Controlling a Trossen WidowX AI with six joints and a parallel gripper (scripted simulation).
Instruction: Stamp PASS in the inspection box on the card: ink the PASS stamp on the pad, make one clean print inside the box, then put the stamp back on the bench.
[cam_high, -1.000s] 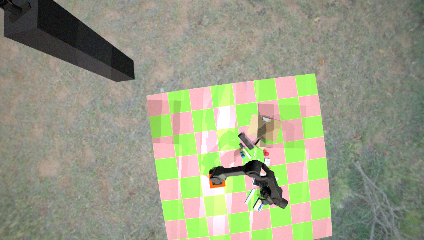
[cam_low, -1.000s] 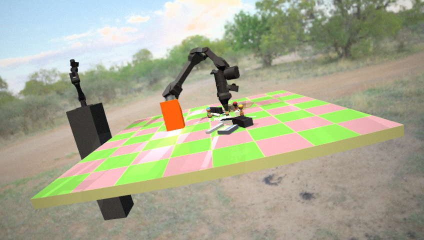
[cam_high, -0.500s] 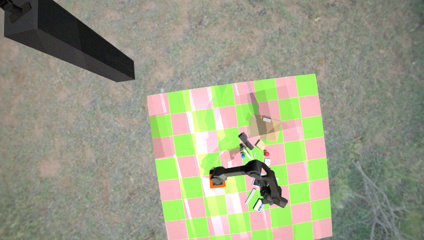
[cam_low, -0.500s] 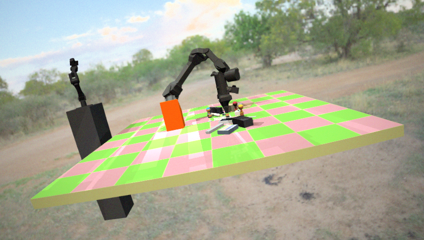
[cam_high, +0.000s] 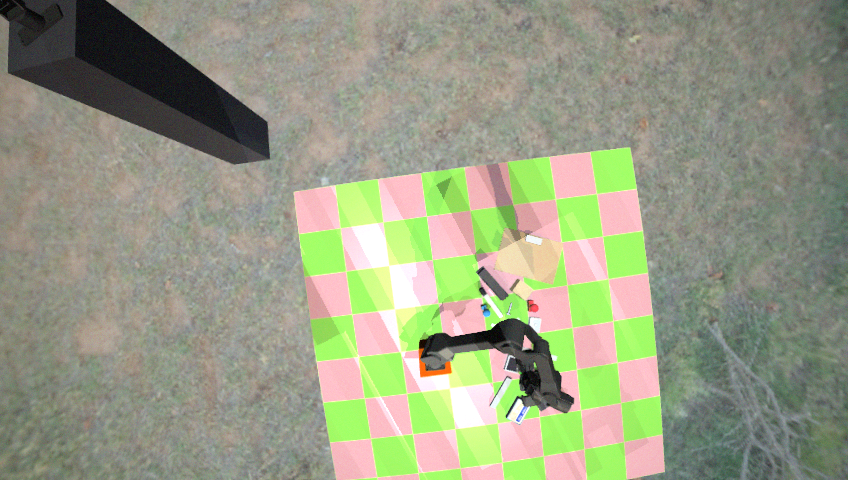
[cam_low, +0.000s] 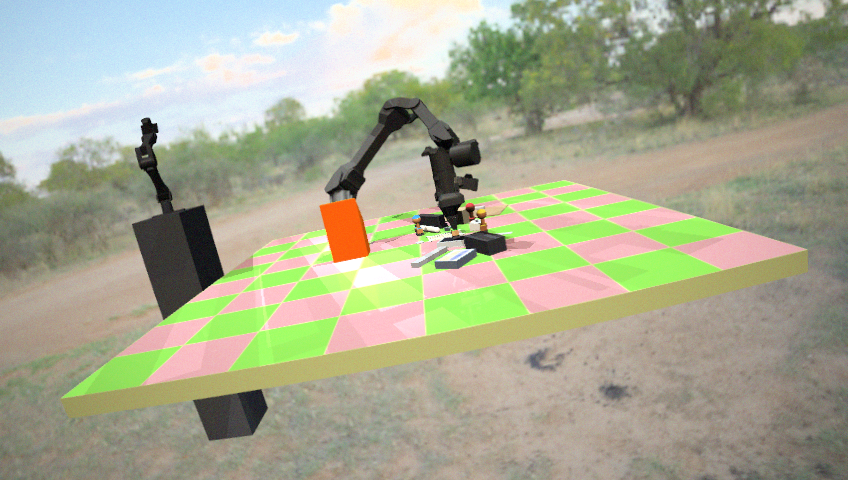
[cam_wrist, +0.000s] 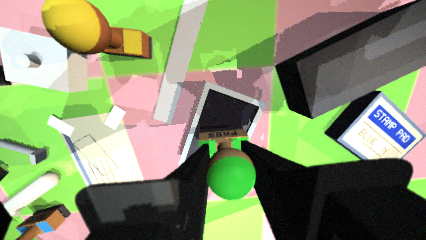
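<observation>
Right now my gripper tip is 40 mm above the ink pad. Also, from my gripper tip: inspection card 130 mm to the left, 40 mm below, 30 mm behind; yellow-knobbed stamp 80 mm to the left, 80 mm ahead, 20 mm below; black block 120 mm to the right, 60 mm ahead, 30 mm below.
</observation>
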